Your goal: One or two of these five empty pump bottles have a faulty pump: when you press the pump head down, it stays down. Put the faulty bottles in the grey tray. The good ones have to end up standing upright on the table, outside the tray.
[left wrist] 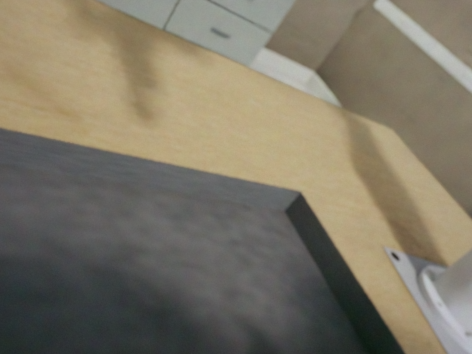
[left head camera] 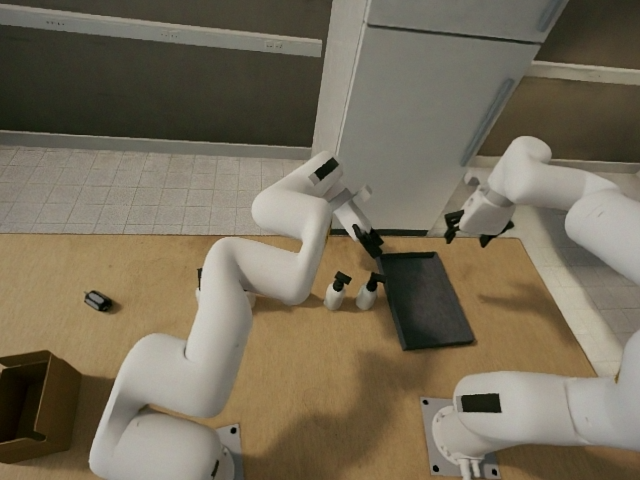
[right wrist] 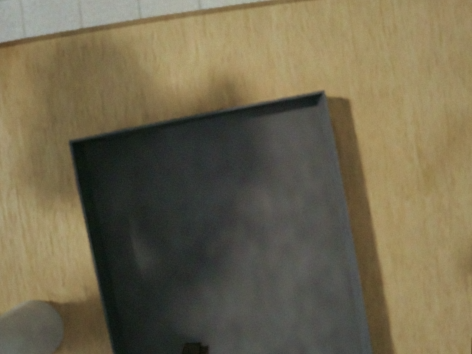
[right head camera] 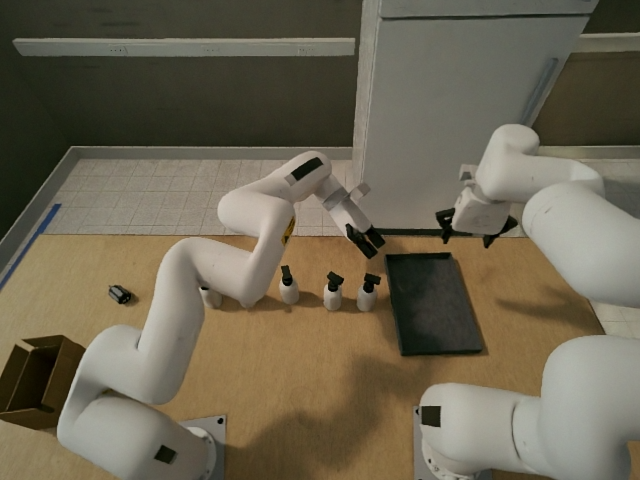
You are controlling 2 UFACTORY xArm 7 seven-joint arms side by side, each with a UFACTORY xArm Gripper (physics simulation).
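Frame: origin at the left arm's base, x down, y ahead, z right, level; centimetres.
Where they show: left gripper, fingertip midpoint: (left head camera: 379,250) (right head camera: 377,250); right gripper, fingertip midpoint: (left head camera: 464,241) (right head camera: 464,241); left arm's base, link origin: (right head camera: 187,460); right arm's base, link origin: (left wrist: 462,316) (left head camera: 458,435).
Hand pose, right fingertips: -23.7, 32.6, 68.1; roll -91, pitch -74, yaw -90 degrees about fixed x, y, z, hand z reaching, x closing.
Note:
Things, the pixels of their top centre, and the offset from my right fingertips, as dx, dy, dz.
- third bottle, top centre: (right head camera: 285,270) +9.7, +4.4, -42.8
- fifth bottle, top centre: (left head camera: 202,277) (right head camera: 199,274) +9.7, +6.1, -64.7
- grey tray, top centre: (left wrist: 220,264) (right wrist: 233,307) (right head camera: 429,297) (left head camera: 423,293) +20.7, -2.7, -4.6
- open cardboard box, top centre: (left head camera: 8,396) (right head camera: 27,371) +8.6, -14.1, -98.1
- small black object, top centre: (left head camera: 92,295) (right head camera: 114,289) +20.3, +11.7, -91.8
Five white pump bottles with black heads stand upright in a row left of the tray. The two nearest it are a bottle (left head camera: 366,297) (right head camera: 366,298) and its neighbour (left head camera: 334,297) (right head camera: 332,297). A third bottle (right head camera: 289,291), a fourth bottle (right head camera: 249,302) and a fifth bottle (right head camera: 210,298) are partly or wholly behind the left arm in the left head view. The grey tray (left head camera: 439,345) (right head camera: 439,353) (left wrist: 200,181) (right wrist: 345,200) holds no bottle. My left gripper (left head camera: 378,250) (right head camera: 377,250) is open, above the tray's back left corner. My right gripper (left head camera: 466,242) (right head camera: 466,243) is open and empty, above the tray's back right.
An open cardboard box (left head camera: 63,392) (right head camera: 67,361) stands at the left. A small black object (left head camera: 97,300) (right head camera: 119,293) lies on the table's left part. A fridge (left head camera: 408,129) (right head camera: 444,113) stands behind the table. The left arm reaches across the bottle row.

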